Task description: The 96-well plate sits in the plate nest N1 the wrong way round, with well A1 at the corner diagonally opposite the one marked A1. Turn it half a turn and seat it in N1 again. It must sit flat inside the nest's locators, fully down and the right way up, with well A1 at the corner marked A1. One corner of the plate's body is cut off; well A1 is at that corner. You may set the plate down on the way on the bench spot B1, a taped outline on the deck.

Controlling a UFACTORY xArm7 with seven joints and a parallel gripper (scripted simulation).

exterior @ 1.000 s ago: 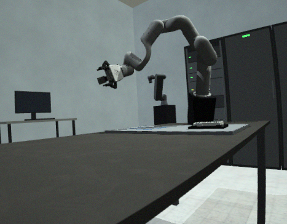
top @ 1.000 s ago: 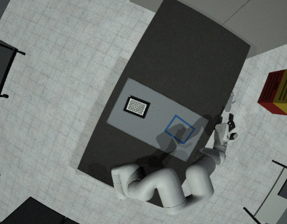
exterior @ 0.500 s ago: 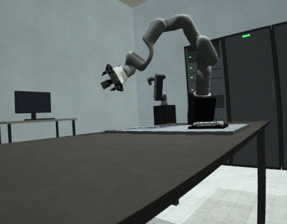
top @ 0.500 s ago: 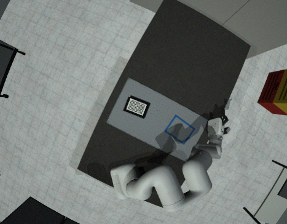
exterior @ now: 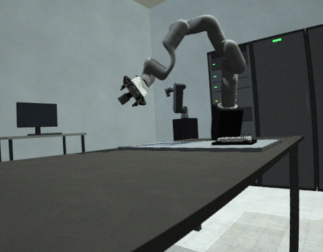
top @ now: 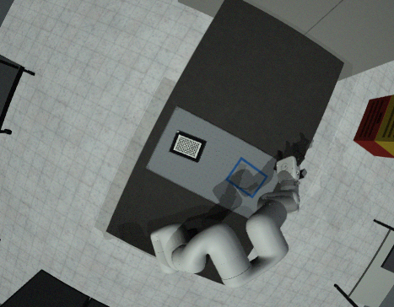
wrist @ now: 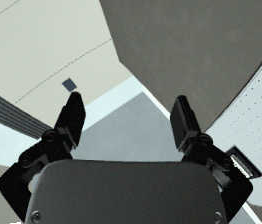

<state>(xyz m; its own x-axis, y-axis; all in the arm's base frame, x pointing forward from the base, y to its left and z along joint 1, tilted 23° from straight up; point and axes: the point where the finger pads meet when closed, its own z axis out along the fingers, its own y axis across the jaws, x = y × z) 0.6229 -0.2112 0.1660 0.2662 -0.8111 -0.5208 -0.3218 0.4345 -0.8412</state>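
The white 96-well plate lies 390 mm to the left of my hand, 230 mm behind it and 220 mm below it. From my hand the other things lie so: black plate nest N1 (390 mm to the left, 230 mm below, 230 mm behind).
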